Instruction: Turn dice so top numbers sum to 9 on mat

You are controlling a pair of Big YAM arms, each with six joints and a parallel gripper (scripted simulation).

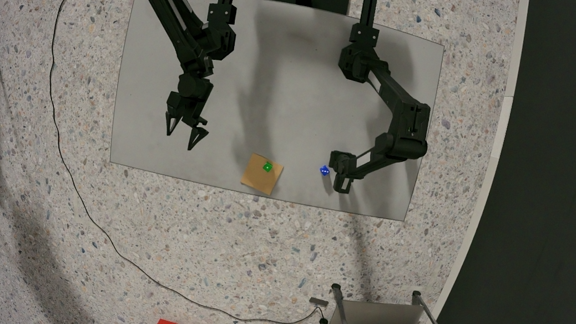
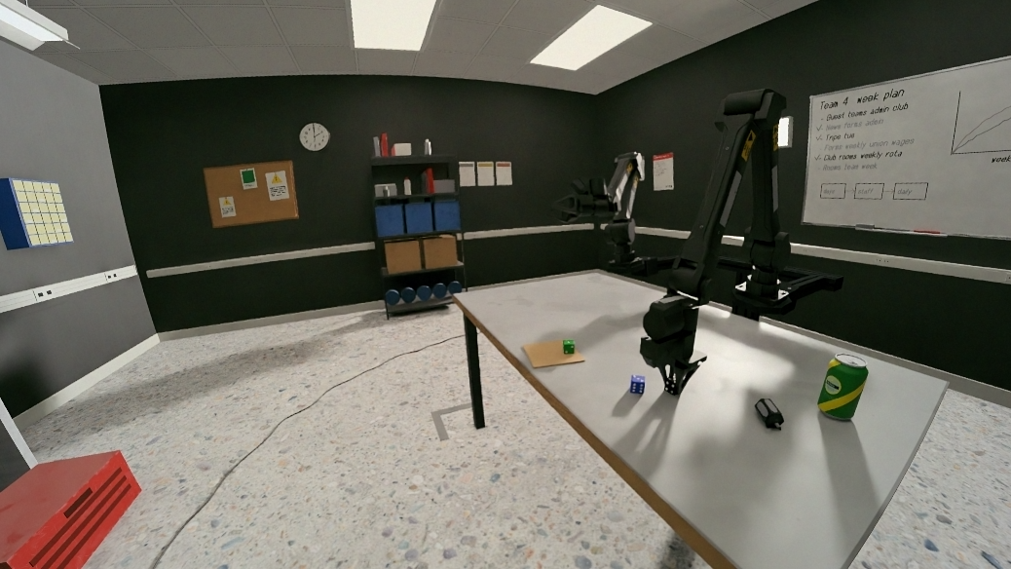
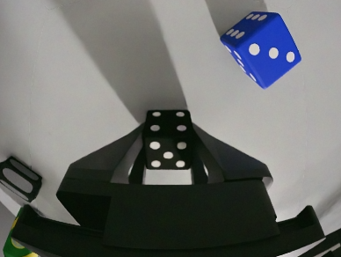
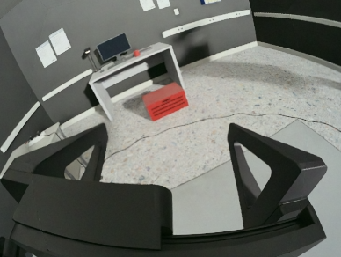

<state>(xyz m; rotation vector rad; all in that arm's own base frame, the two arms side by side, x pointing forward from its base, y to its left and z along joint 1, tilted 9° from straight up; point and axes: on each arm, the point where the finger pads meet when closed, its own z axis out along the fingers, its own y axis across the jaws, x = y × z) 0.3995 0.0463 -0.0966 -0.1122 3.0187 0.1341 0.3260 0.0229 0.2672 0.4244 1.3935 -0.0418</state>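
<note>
The brown square mat is 130 mm ahead of my left hand, 310 mm to the right of it and 10 mm below it. From my left hand the other things lie so: black die: 10 mm above; then blue die: 70 mm ahead, 50 mm to the right; then green die: 90 mm ahead, 290 mm to the right, 10 mm above.
</note>
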